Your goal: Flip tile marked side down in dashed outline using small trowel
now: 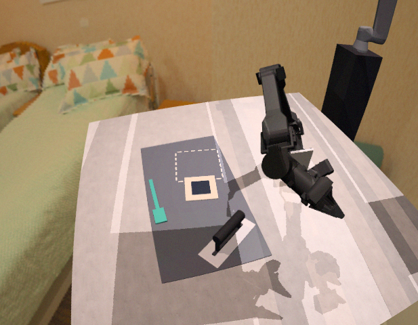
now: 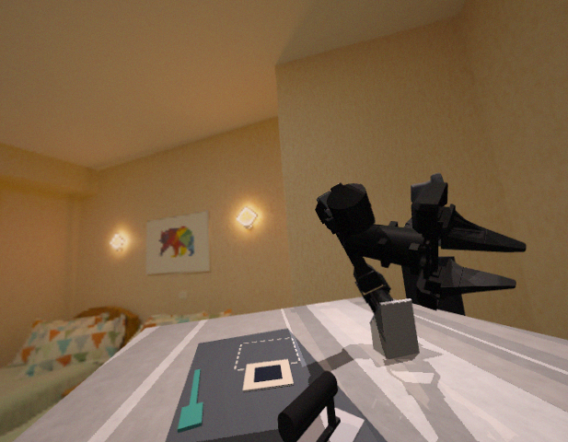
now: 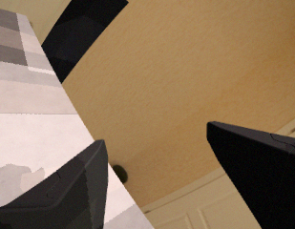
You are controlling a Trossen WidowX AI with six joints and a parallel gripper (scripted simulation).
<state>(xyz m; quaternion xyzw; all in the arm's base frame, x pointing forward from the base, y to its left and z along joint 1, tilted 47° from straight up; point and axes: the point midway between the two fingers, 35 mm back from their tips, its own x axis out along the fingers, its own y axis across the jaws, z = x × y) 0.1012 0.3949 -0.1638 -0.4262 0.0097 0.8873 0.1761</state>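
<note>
The white-bladed tool is 240 mm ahead of my gripper tip, 230 mm below it and 140 mm to the right of it. The rest, counted from my gripper tip: tile: 390 mm to the right, 280 mm ahead, 260 mm below; then teal trowel: 440 mm ahead, 330 mm to the right, 260 mm below; then grey mat: 370 mm to the right, 310 mm ahead, 280 mm below.
</note>
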